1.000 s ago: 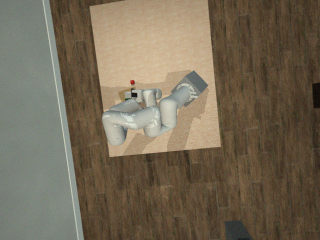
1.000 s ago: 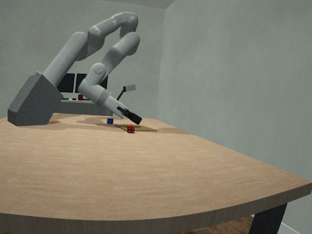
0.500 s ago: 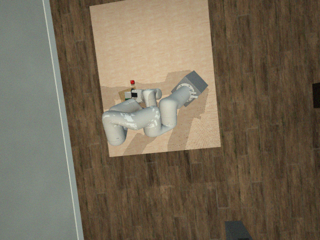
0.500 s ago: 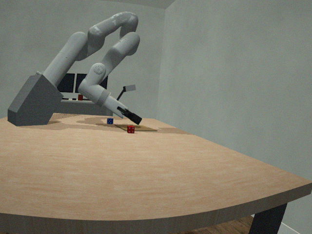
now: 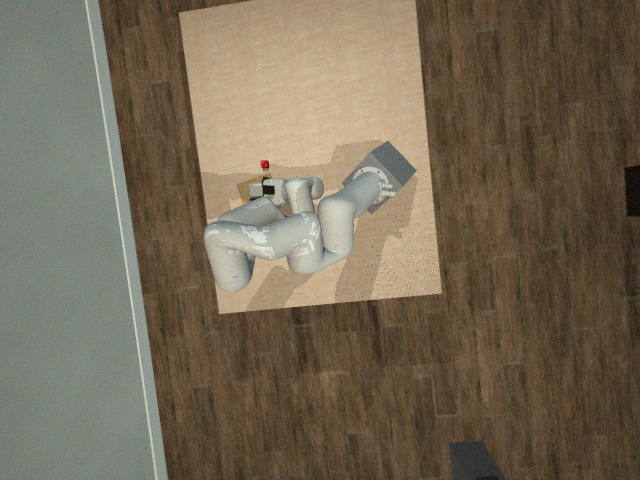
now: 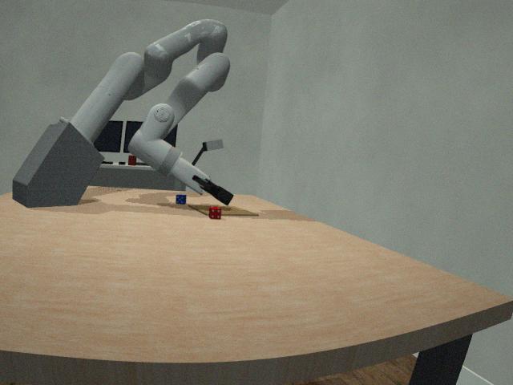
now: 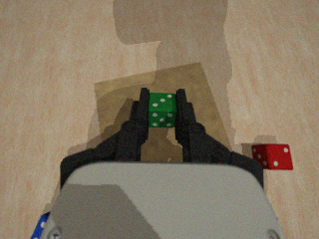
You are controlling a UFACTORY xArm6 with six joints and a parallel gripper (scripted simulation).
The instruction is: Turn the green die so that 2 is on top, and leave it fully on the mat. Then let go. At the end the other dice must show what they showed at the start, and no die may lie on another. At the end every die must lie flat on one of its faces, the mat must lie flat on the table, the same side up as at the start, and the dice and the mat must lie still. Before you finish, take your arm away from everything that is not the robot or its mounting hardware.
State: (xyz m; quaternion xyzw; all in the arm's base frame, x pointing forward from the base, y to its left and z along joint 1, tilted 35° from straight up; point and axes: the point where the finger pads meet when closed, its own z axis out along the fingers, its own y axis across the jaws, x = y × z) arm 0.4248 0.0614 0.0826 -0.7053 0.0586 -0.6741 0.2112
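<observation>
Now: hand 40 mm above the tan mat. Also, from my hand: blue die (120 mm behind, 70 mm to the left, 30 mm below); then red die (120 mm to the right, 30 mm below, 10 mm behind); then green die (10 mm below, 10 mm ahead).
</observation>
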